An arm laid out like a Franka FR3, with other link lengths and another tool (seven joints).
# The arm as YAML. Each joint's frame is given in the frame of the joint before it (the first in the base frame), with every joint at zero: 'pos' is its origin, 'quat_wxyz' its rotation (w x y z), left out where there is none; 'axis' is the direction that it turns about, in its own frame. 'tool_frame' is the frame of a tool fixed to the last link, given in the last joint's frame.
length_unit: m
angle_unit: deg
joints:
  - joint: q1
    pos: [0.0, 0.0, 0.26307]
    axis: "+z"
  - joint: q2
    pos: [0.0, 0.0, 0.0]
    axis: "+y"
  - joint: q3
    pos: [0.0, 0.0, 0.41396]
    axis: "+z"
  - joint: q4
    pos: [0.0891, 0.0, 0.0]
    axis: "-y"
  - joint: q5
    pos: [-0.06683, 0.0, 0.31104]
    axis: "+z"
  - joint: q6
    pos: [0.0, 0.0, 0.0]
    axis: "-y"
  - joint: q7
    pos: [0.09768, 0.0, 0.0]
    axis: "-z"
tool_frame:
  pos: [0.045, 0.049, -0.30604]
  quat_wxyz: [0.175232, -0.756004, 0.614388, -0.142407]
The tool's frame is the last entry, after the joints.
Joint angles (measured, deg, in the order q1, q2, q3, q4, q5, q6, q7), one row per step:
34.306, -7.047, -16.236, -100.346, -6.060, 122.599, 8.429
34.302, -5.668, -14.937, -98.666, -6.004, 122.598, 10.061
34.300, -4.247, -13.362, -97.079, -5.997, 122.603, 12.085
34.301, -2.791, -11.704, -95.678, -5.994, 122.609, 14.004
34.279, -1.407, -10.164, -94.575, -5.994, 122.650, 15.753
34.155, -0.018, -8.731, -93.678, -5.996, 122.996, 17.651
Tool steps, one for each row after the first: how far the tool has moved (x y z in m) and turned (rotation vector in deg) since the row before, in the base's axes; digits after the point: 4 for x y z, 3 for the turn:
0.0058, 0.0178, 0.0036, 0.485, -0.352, -0.187
0.0044, 0.0207, 0.0020, 0.629, -0.182, -0.222
0.0030, 0.0219, -0.0008, 0.557, 0.057, -0.023
0.0021, 0.0201, -0.0035, 0.477, 0.273, -0.001
0.0032, 0.0181, -0.0045, 0.639, 0.254, -0.303

